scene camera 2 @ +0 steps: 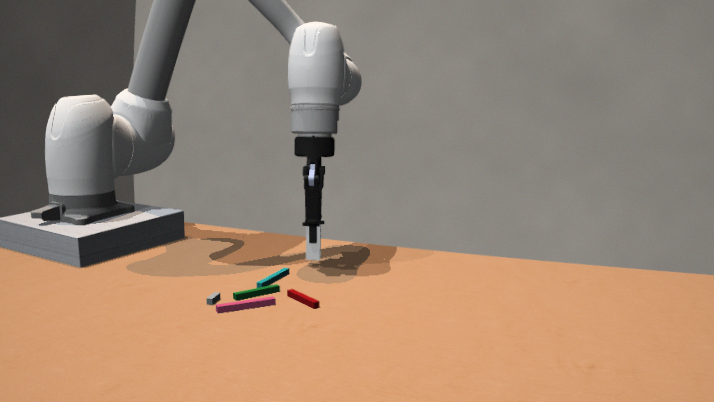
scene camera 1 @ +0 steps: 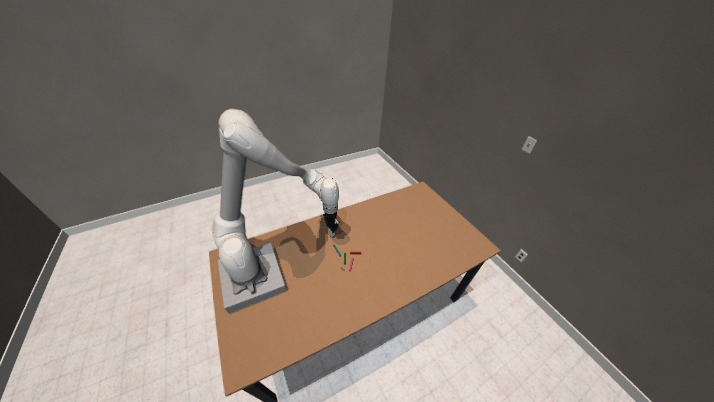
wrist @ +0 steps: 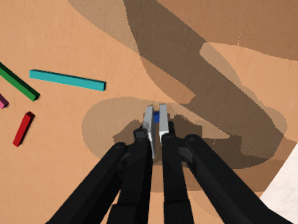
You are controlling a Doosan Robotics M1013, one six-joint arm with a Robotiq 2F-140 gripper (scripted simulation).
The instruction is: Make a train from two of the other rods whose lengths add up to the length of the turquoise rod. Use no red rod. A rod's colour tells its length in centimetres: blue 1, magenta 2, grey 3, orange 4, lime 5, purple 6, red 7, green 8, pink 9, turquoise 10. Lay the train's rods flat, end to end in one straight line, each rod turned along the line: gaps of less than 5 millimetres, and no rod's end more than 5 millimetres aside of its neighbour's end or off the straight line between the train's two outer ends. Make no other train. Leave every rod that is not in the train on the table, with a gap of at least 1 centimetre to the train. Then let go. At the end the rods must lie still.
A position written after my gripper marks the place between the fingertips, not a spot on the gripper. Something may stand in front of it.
Observation:
I see my gripper (scene camera 2: 313, 258) and a turquoise rod (wrist: 66, 79).
My gripper is seen too in the wrist view (wrist: 157, 115).

